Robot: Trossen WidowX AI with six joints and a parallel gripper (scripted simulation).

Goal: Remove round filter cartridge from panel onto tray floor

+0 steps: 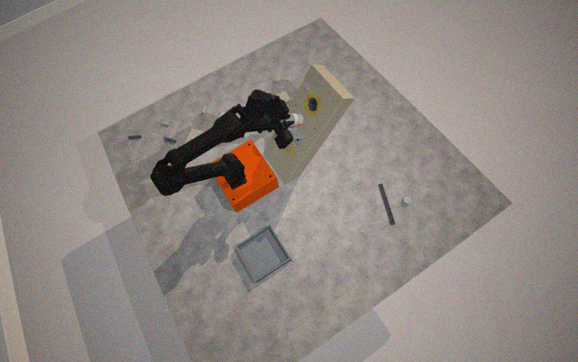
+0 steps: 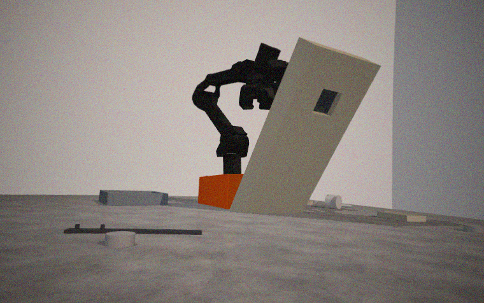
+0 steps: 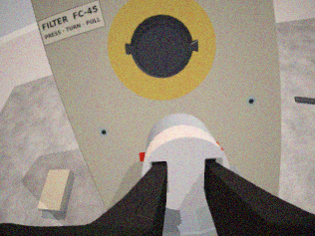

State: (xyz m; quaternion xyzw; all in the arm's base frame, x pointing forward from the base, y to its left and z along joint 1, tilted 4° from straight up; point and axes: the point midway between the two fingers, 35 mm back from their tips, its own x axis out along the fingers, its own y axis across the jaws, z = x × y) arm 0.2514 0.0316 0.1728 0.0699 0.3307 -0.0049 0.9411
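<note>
The white round filter cartridge is 10 mm below my gripper tip and 10 mm ahead of it.
</note>
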